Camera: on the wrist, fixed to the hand. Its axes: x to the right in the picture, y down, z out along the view.
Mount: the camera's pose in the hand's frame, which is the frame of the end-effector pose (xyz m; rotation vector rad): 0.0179 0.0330 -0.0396 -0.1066 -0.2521 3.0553
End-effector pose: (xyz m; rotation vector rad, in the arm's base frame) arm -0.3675 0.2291 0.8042 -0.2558 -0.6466 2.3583
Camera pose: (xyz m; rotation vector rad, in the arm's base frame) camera -0.3858 0.2344 0.7531 0.3869 -0.0608 -0.7549
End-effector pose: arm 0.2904 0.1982 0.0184 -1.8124 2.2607 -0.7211
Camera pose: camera 0.2407 0.1968 0.0409 1.8908 1.6922 0.3865
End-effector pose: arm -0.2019 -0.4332 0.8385 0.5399 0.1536 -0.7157
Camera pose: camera -0.1648 -0.4024 0.8129 0.0607 -0.8087 2.1897
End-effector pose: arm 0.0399 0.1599 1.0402 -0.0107 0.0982 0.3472
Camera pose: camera 0.0417 0.1959 0.9992 -0.0825 0.2313 -2.8671
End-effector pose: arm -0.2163 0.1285 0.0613 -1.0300 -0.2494 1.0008
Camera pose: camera -0.2015 0.1235 0.0090 0.2943 -0.9556 -1.9606
